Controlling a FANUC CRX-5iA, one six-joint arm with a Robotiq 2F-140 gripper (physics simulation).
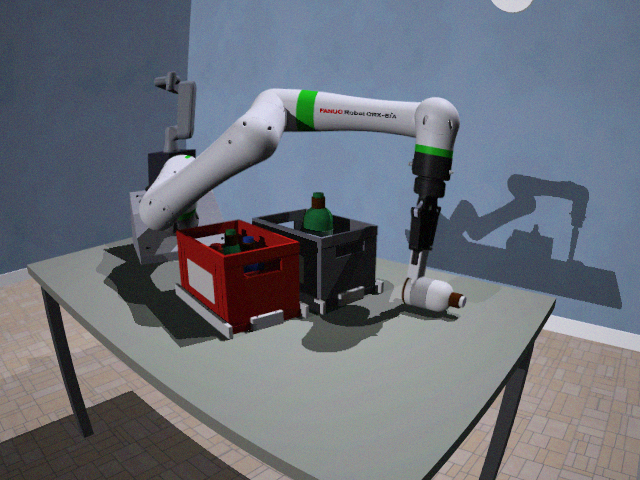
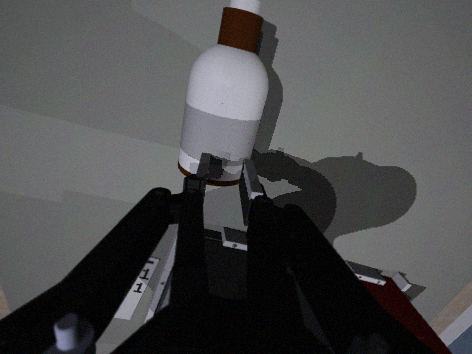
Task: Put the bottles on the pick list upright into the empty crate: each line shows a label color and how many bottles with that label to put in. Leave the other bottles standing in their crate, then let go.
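Where they show: gripper, fingertip midpoint: [image 1: 415, 276] [image 2: 225, 170]; arm's base, origin of the base link: [image 1: 178, 221].
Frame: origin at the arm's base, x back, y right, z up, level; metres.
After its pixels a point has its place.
Note:
A white bottle with a grey-white label band, brown neck and white cap [image 1: 431, 294] {x -0.911, y 0.048, z -0.049 m} [image 2: 225, 85] {x -0.927, y 0.009, z -0.028 m} lies on its side on the table beyond the dark grey crate [image 1: 356, 264] {x -0.709, y 0.047, z -0.011 m}. My gripper [image 1: 416, 273] {x -0.854, y 0.015, z -0.026 m} [image 2: 225, 170] {x -0.854, y 0.015, z -0.026 m} points down at the bottle's base end. Its fingers are drawn close together with a narrow gap and hold nothing; they look narrower than the bottle. A green bottle [image 1: 318, 219] {x -0.608, y 0.059, z 0.089 m} stands upright in the grey crate. The red crate [image 1: 264, 297] {x -0.623, y 0.293, z -0.033 m} [image 2: 407, 312] {x -0.604, y 0.346, z -0.023 m} holds several bottles, with green [image 1: 231, 245] {x -0.434, y 0.188, z 0.027 m} and blue [image 1: 251, 239] {x -0.519, y 0.208, z 0.060 m} tops showing. The pick list [image 2: 137, 287] {x -0.600, y -0.096, z -0.099 m} is partly hidden behind a finger linkage; two 1s show.
Low white brackets [image 1: 267, 319] [image 2: 235, 239] stand on the table [image 1: 336, 403] {x -0.914, y 0.477, z -0.101 m} around both crates. The two crates stand side by side, with the robot's base behind them. The lying bottle is near the table's far right edge. A wall rises behind the table.

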